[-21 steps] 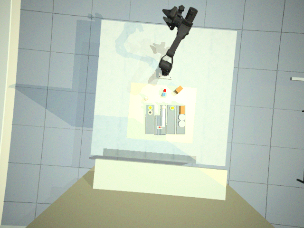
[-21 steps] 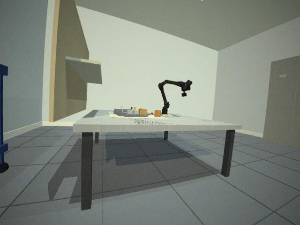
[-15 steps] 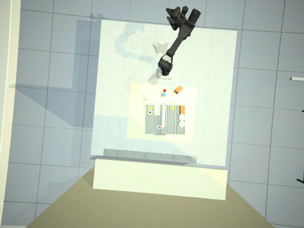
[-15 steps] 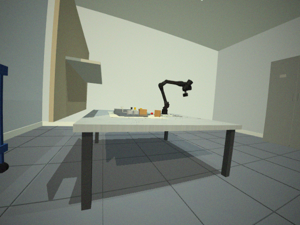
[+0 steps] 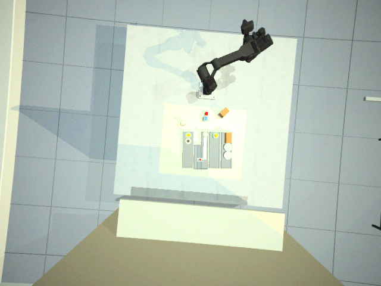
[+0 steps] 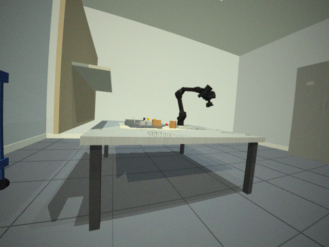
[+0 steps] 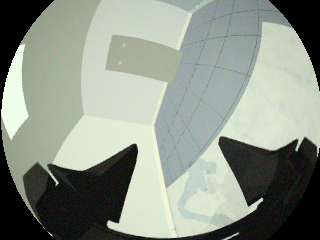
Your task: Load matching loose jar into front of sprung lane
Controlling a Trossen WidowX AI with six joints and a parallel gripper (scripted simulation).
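Right now the orange box is 64 cm ahead of my gripper tip, 27 cm below it and 5 cm to the right of it.
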